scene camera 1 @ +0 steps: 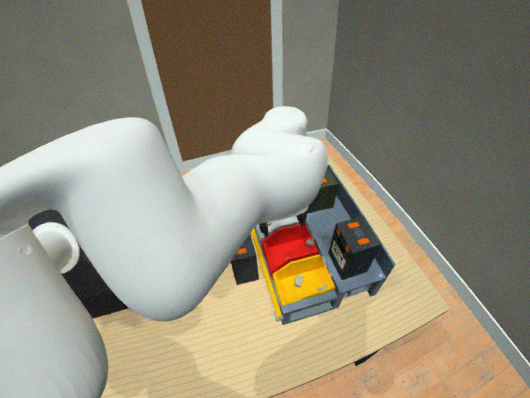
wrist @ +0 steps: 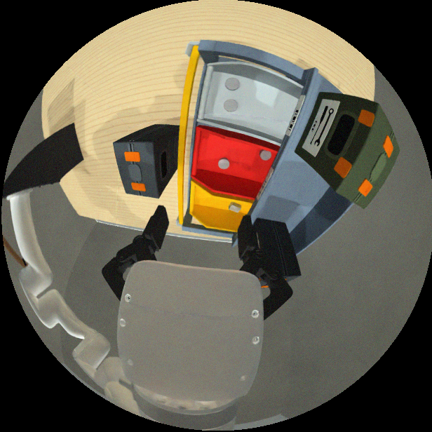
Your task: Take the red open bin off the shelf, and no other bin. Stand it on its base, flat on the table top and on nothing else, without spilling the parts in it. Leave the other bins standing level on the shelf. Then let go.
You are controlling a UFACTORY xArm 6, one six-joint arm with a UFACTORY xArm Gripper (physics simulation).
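Frame: origin at the arm's base, x left, y back, z up, level; metres.
Seen in the pictures: gripper, between the fingertips: (scene camera 1: 282, 227); arm's base, origin of its link: (scene camera 1: 54, 248).
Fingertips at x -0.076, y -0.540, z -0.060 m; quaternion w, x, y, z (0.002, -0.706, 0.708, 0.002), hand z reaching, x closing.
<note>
Offsets run from my fingertips to a thing's top centre. "*": to the spot under its first point.
The red open bin @(dx +0.015, dy -0.046, dz -0.096 m) (scene camera 1: 287, 246) (wrist: 240, 167) stands on the blue-grey shelf @(* dx +0.039, dy -0.130, dz -0.076 m) (scene camera 1: 320, 220) (wrist: 290, 190), between a light grey bin (wrist: 260, 117) and a yellow bin @(dx -0.097, dy -0.038, dz -0.096 m) (scene camera 1: 311, 277) (wrist: 220, 212). Round grey parts lie in the red bin. My gripper (scene camera 1: 283, 222) (wrist: 203, 218) is open and empty. In the wrist view its fingertips spread on either side of the yellow bin's end of the row; in the scene view they show beyond the red bin, partly hidden by the arm. Their height above the bins is hard to tell.
A yellow rail @(dx +0.023, dy +0.056, dz -0.112 m) (scene camera 1: 267, 282) (wrist: 185, 130) runs along the shelf front. A black case @(dx +0.025, dy +0.105, dz -0.046 m) (scene camera 1: 246, 270) (wrist: 147, 165) stands on the table before it. Another black case @(dx -0.110, dy -0.132, dz +0.045 m) (scene camera 1: 357, 255) (wrist: 277, 245) and a green case @(dx +0.120, dy -0.154, dz +0.020 m) (scene camera 1: 325, 197) (wrist: 370, 150) stand on the shelf's other side.
</note>
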